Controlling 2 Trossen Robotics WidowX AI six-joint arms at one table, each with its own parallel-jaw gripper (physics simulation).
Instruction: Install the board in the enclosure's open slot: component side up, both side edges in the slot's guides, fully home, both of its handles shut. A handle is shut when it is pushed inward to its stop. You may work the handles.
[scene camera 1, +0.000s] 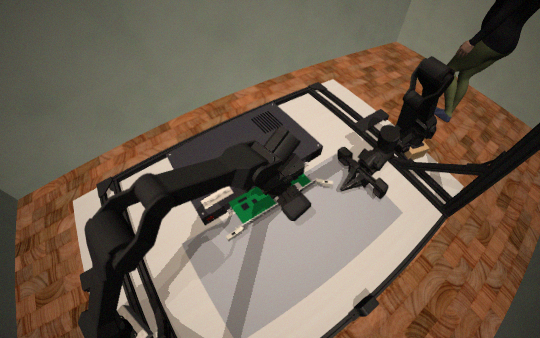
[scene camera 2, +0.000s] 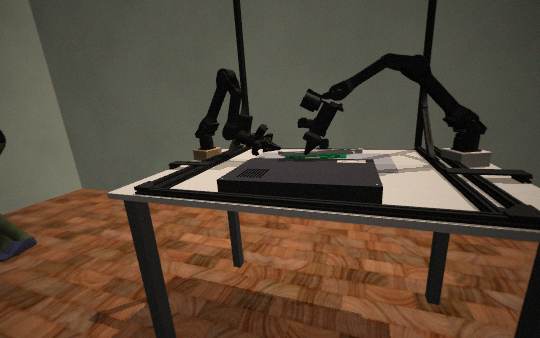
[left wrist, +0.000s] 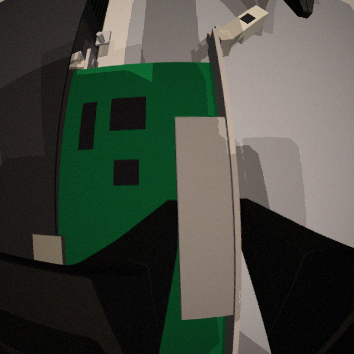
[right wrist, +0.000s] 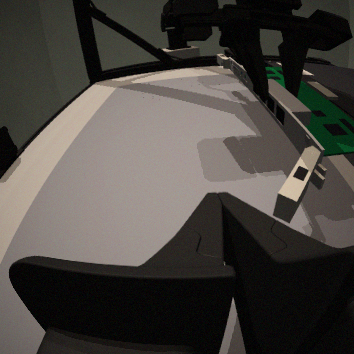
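The green board lies component side up, mostly outside the dark enclosure, its rear edge along the enclosure's front. Whether its edges are in the guides is hidden. One handle sticks outward; the other handle also points out from the front plate. My left gripper is shut on the board at its front block. My right gripper is shut and empty, near the first handle.
A pale label is on the enclosure's top. A grey mat lies in front of the enclosure. Black frame rails run along the table. A person stands beyond the table.
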